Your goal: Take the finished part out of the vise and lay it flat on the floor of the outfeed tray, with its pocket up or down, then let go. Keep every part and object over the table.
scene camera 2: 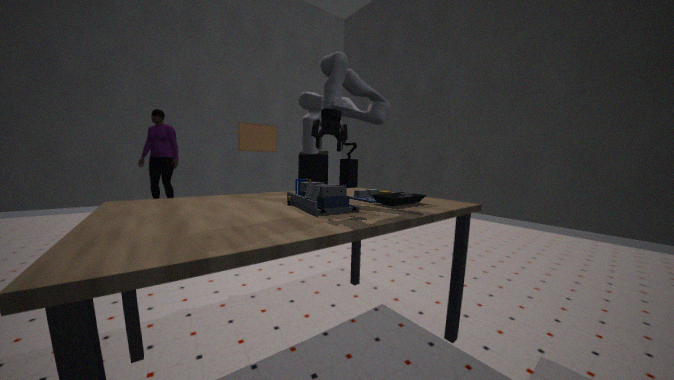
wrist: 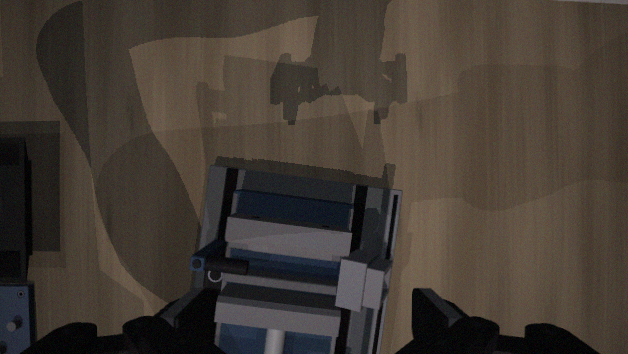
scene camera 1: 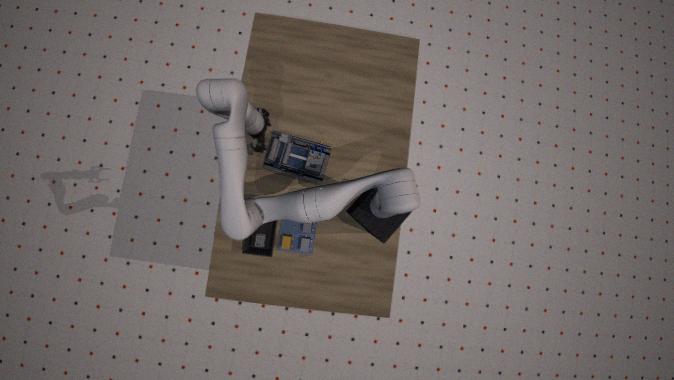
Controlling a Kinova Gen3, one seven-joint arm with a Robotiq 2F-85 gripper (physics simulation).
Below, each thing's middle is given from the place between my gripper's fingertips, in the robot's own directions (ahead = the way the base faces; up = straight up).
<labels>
Now: the blue plate (scene camera 1: pixel 287 226) 400 mm to the left of my hand, 230 mm below it and 120 mm behind it.
</labels>
